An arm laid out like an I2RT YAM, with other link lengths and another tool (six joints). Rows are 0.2 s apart.
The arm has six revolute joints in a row. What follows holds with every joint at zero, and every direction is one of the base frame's. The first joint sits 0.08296 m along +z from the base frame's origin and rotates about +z. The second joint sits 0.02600 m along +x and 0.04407 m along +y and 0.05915 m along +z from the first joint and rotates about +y. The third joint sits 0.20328 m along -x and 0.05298 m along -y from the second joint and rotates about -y. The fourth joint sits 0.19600 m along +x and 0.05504 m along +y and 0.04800 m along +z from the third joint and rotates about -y. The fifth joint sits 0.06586 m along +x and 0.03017 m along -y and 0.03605 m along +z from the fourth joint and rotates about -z. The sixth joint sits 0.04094 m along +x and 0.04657 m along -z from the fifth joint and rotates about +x. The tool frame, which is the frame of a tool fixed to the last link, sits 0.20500 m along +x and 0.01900 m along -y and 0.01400 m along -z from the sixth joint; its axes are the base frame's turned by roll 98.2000, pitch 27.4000 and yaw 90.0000 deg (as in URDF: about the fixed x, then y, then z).
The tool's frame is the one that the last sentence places.
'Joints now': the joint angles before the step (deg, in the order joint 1, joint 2, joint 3, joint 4, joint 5, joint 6). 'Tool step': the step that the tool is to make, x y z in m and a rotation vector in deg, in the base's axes. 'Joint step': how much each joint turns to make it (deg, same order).
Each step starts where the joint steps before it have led.
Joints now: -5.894, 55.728, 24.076, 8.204, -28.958, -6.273
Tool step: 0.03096, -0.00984, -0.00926, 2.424, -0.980, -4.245
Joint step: 1.375, 12.846, 0.277, 15.563, 4.279, 4.955
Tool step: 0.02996, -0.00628, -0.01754, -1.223, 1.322, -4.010
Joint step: 3.605, 12.897, 5.223, 6.984, 7.575, 1.607
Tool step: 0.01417, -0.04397, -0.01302, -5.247, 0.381, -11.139
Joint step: 2.296, 5.724, 1.676, 3.644, 14.422, 0.001
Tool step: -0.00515, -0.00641, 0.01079, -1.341, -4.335, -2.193
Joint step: 1.309, -0.941, -5.235, 8.577, 3.798, -0.246
